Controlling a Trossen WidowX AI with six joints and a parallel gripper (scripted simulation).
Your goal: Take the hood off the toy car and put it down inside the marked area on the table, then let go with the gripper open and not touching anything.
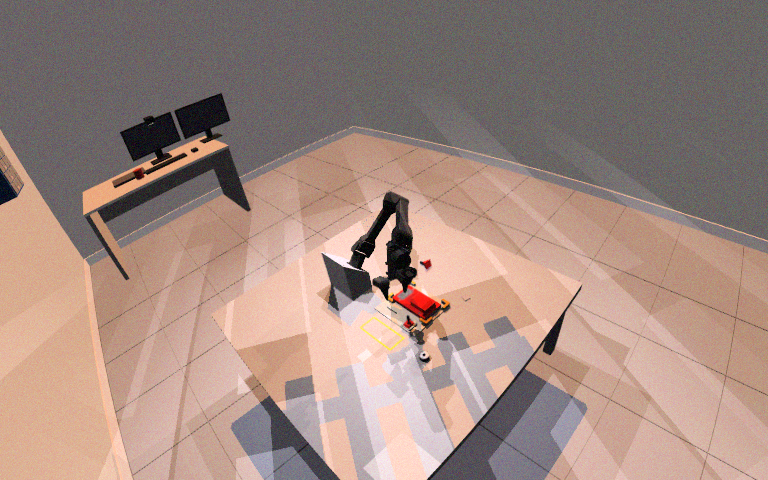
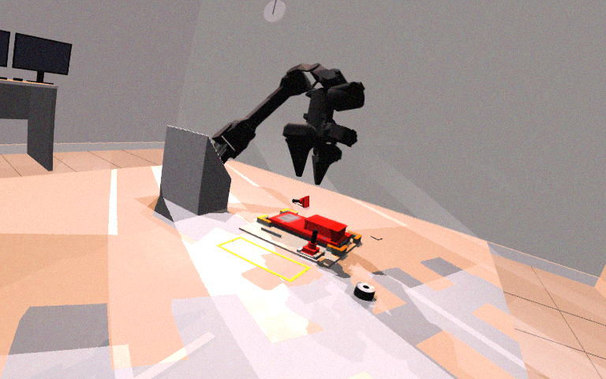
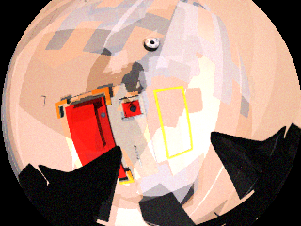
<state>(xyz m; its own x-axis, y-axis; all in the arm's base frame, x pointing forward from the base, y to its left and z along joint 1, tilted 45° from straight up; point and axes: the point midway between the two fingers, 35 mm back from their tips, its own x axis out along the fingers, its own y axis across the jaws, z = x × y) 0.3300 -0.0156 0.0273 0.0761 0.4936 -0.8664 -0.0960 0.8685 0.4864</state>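
My gripper tip is 13 cm to the right of the hood and 13 cm above it. Round my gripper tip: white wheel (20 cm ahead, 16 cm below, 4 cm to the right).
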